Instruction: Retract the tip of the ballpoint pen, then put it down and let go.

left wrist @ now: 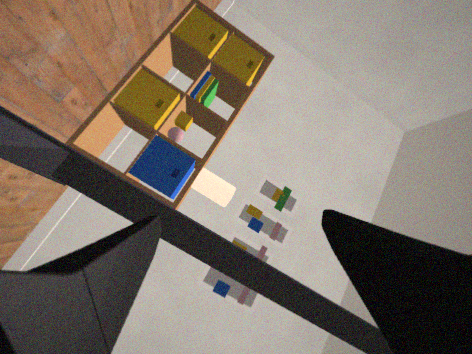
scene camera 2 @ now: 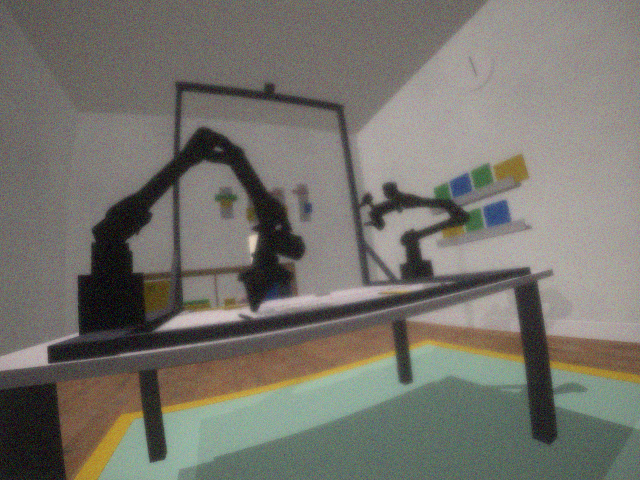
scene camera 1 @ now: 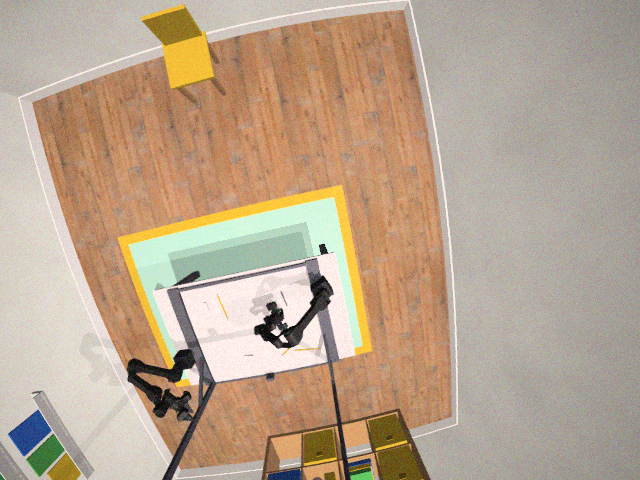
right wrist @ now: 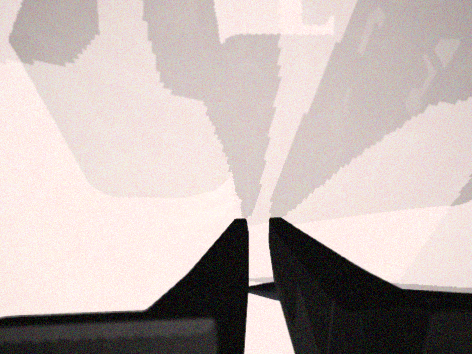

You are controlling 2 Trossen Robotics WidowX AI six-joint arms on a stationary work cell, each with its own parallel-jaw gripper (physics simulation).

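Frame: origin at the left arm's base, x down, y back, z left, level; metres.
Seen in the pictures: left gripper, fingertip midpoint: (left wrist: pixel 242 220) (scene camera 2: pixel 359 216) (scene camera 1: pixel 193 416); right gripper, fingertip midpoint: (scene camera 2: pixel 253 312) (scene camera 1: pixel 282 309) (right wrist: pixel 257 230); left arm's base at its link origin: (scene camera 1: pixel 182 363); right arm's base at its link origin: (scene camera 1: pixel 322 292).
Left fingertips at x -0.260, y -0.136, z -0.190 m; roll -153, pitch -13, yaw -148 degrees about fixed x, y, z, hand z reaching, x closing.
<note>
Pixels of each thing's middle, then the offset from my left fingertips to it. Level surfaces: height alone.
- ballpoint pen at the middle of its body: (right wrist: pixel 383 297) (scene camera 2: pixel 244 317) (scene camera 1: pixel 284 298) dx +0.344, dy -0.627, dz +0.488 m
- white table at its surface level: dx +0.348 m
- yellow stick at the middle of its body: (scene camera 1: pixel 222 306) dx +0.344, dy -0.221, dz +0.511 m
The ballpoint pen (scene camera 1: pixel 283 298) (scene camera 2: pixel 245 316) is thin and dark and lies on the white table (scene camera 1: pixel 217 356). In the right wrist view, the dark tapered point of the pen (right wrist: pixel 266 290) shows in the narrow gap between the right fingers. The rest of the pen there runs behind the finger at the right of the picture. My right gripper (scene camera 2: pixel 254 308) (right wrist: pixel 257 230) is low at the table, closed to a narrow gap at the pen's tip; no clear grip across the pen shows. My left gripper (scene camera 1: pixel 189 406) (scene camera 2: pixel 368 210) (left wrist: pixel 242 220) is wide open and empty, raised beyond the table's side.
A yellow stick (scene camera 1: pixel 222 305) and more thin yellow sticks (scene camera 1: pixel 306 349) lie on the table. A dark frame (scene camera 1: pixel 191 330) (scene camera 2: pixel 258 93) (left wrist: pixel 215 242) stands around the table. A shelf unit with boxes (left wrist: pixel 165 167) stands on the floor behind it.
</note>
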